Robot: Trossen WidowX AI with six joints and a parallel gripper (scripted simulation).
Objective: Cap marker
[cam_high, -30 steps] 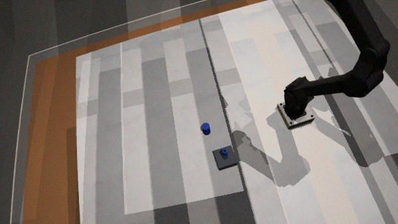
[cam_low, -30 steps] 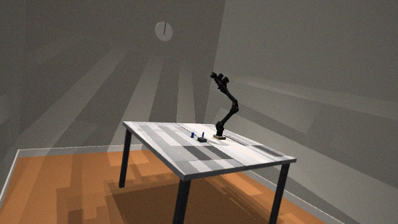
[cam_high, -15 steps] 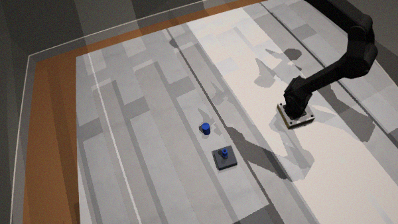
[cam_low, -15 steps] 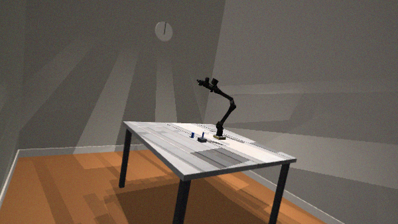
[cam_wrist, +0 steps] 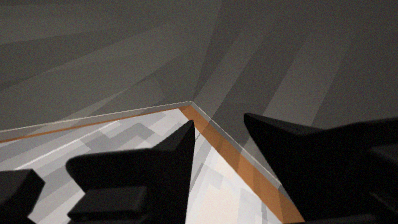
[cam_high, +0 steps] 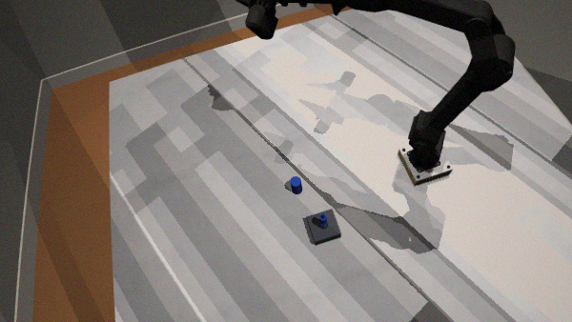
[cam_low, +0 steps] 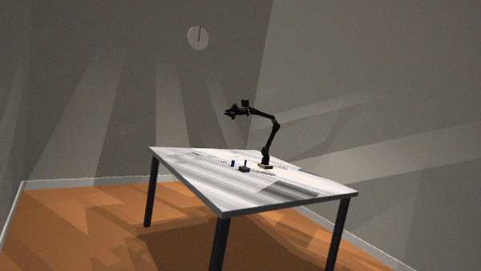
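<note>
Right now my gripper tip is 400 mm above the blue cap, 260 mm to the right of it and 10 mm short of it. From my gripper tip the other things lie so: dark holder block 410 mm below, 380 mm to the left, 10 mm behind.
</note>
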